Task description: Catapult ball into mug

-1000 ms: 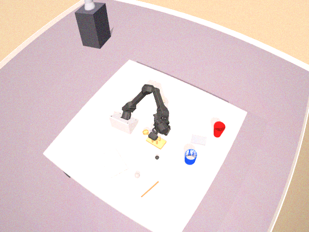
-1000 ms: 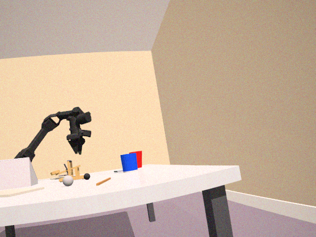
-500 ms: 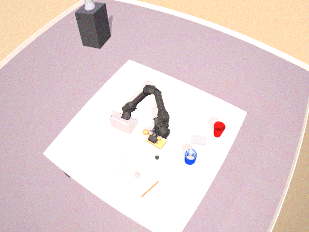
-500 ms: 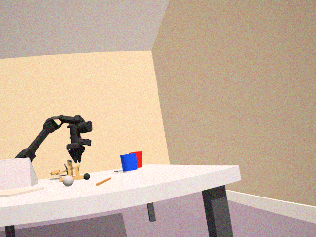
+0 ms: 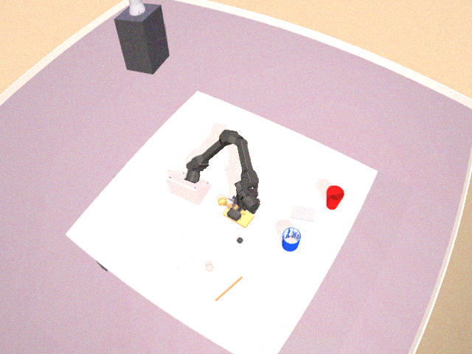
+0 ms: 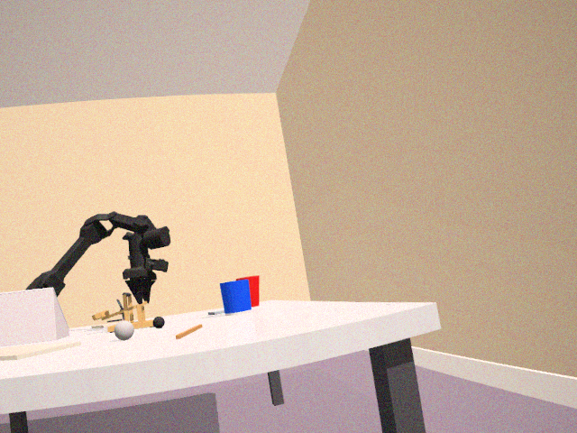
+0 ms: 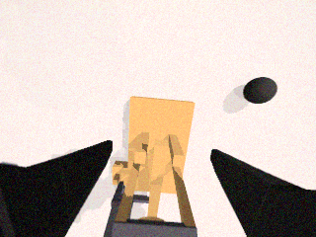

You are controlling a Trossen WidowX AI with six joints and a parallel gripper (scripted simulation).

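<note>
Right now my gripper tip is 30 mm short of the small black ball, 120 mm to the left of it and 50 mm above it. From my gripper tip the other things lie so: grey flat plate (280 mm ahead, 140 mm to the left, 60 mm below); then blue mug (270 mm ahead, 50 mm to the right, 40 mm below); then wooden catapult (60 mm behind, 40 mm to the left, 20 mm below).
</note>
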